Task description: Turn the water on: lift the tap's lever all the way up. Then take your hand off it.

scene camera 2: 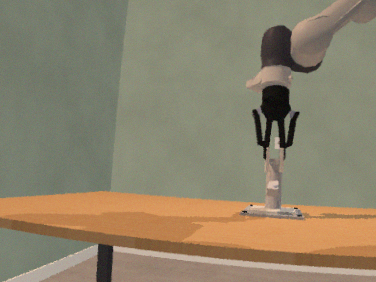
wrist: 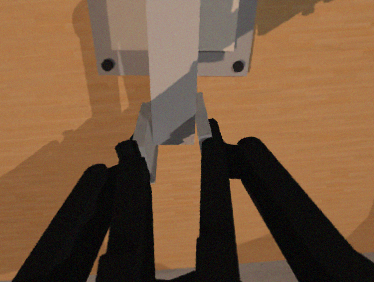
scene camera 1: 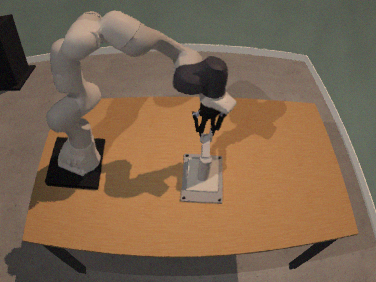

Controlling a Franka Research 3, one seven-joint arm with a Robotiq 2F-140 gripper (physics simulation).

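Note:
The tap's pale grey column (scene camera 1: 204, 171) (scene camera 2: 273, 197) stands upright on a grey base plate (scene camera 1: 192, 198) (wrist: 125, 69). Its flat lever (scene camera 1: 205, 148) (wrist: 174, 65) sticks out from the column's top towards the back edge of the table in scene camera 1. My gripper (scene camera 1: 206, 135) (scene camera 2: 274, 159) (wrist: 175, 113) is shut on the lever's free end, with one grey finger pad on each side of it. In scene camera 2 the lever is mostly hidden by the column and the fingers, so its exact tilt is hard to tell.
The wooden table (scene camera 1: 280, 200) (scene camera 2: 125, 220) carries the tap and, at the left in scene camera 1, the arm's black base (scene camera 1: 55, 175). A dark box-like object (scene camera 1: 10, 55) stands on the floor beyond the table. A small white plate (scene camera 2: 277, 143) is on the wall.

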